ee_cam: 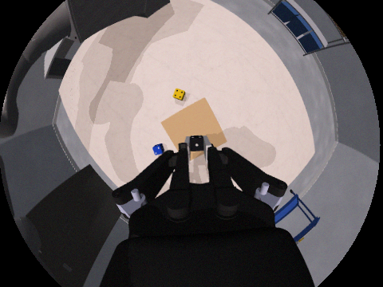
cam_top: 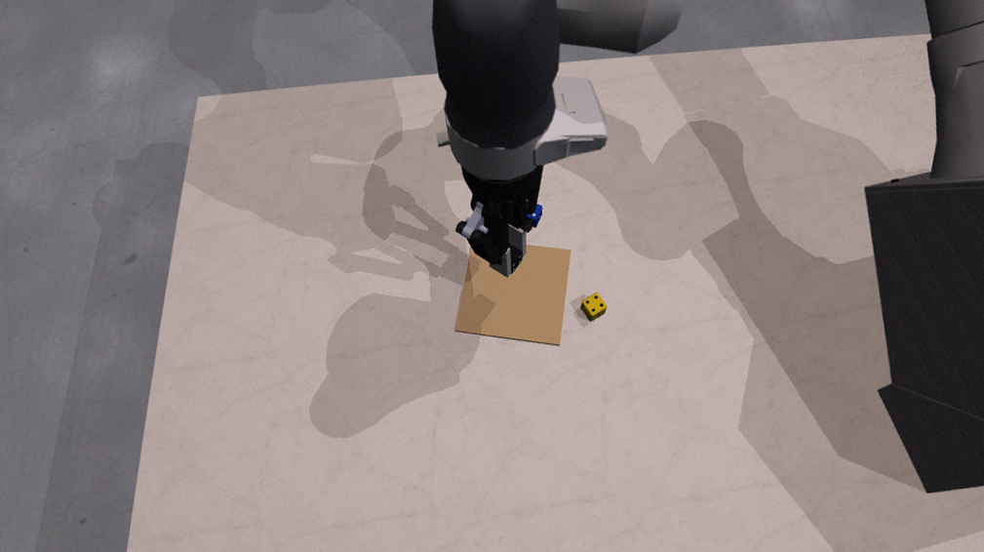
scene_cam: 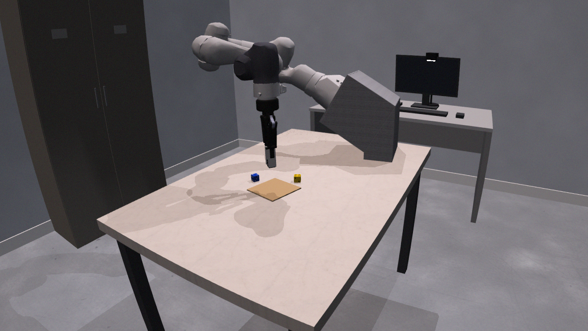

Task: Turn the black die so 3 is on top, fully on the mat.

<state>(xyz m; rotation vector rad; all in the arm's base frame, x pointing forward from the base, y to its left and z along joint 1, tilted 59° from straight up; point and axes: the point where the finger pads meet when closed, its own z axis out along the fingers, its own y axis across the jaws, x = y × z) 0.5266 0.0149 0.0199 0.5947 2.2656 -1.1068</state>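
My hand is 3 cm above the black die. From my hand the other things lie so: tan mat: 13 cm below, 1 cm behind; then blue die: 12 cm below, 11 cm to the right, 4 cm behind; then yellow die: 12 cm below, 11 cm behind, 4 cm to the left.
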